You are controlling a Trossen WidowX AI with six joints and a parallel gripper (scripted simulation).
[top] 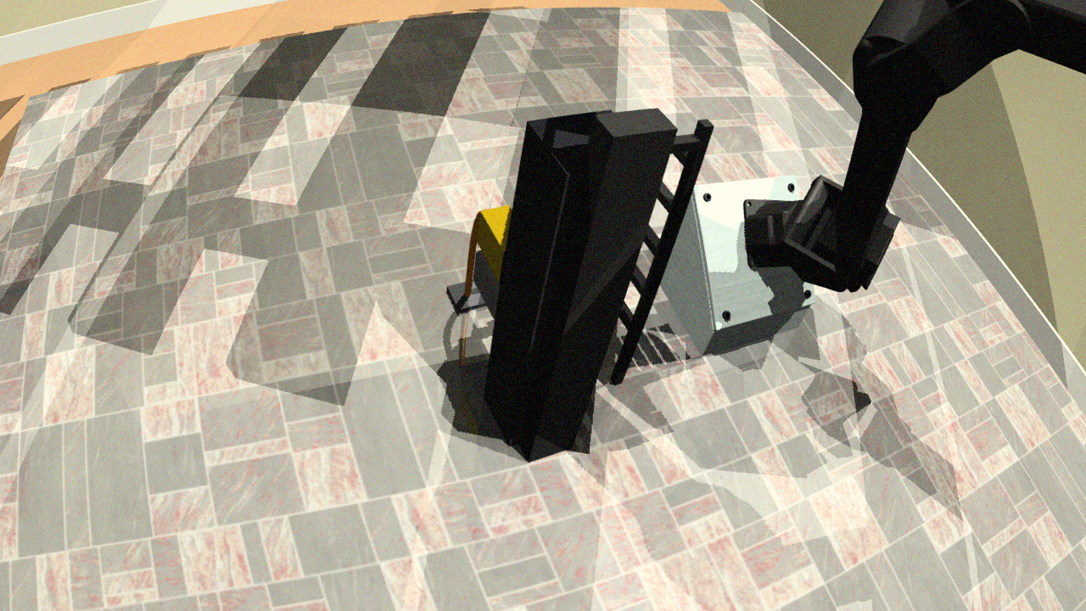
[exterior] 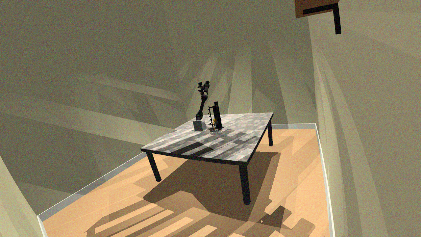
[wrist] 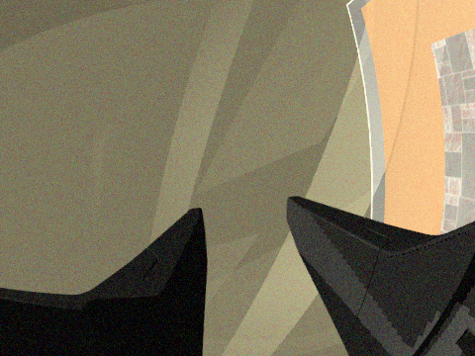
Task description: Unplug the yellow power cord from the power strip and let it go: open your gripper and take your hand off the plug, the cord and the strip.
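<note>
My gripper tip is 500 mm short of the yellow plug, 380 mm to the left of it and 350 mm above it. Also, from my gripper tip: dark plate 510 mm ahead, 450 mm to the right, 480 mm below.
</note>
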